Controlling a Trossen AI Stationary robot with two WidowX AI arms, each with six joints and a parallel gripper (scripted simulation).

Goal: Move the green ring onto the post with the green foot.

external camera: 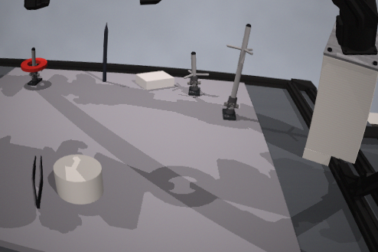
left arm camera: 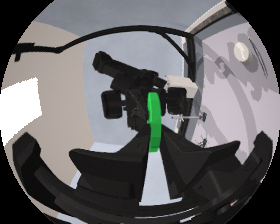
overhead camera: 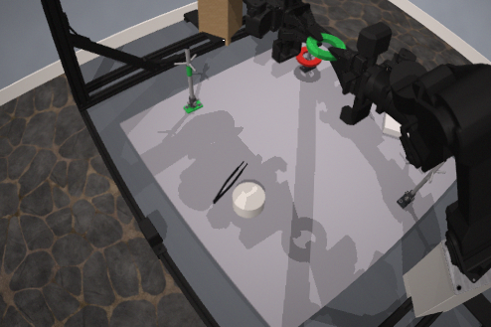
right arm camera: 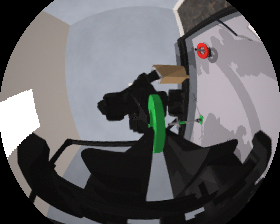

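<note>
My left gripper is now 5 cm to the left of the green ring and 1 cm short of it. From my left hand the other things lie so: short grey post 25 cm below, 24 cm ahead, 20 cm to the right; then dark stick 24 cm ahead, 20 cm below, 1 cm to the left; then tall post 29 cm to the right, 20 cm below, 14 cm ahead.
Now: right hand 50 mm to the right of the green ring. The rest, counted from my right hand: short grey post: 230 mm ahead, 110 mm to the right, 250 mm below; then dark stick: 230 mm ahead, 100 mm to the left, 200 mm below; then tall post: 130 mm ahead, 200 mm to the right, 200 mm below.
</note>
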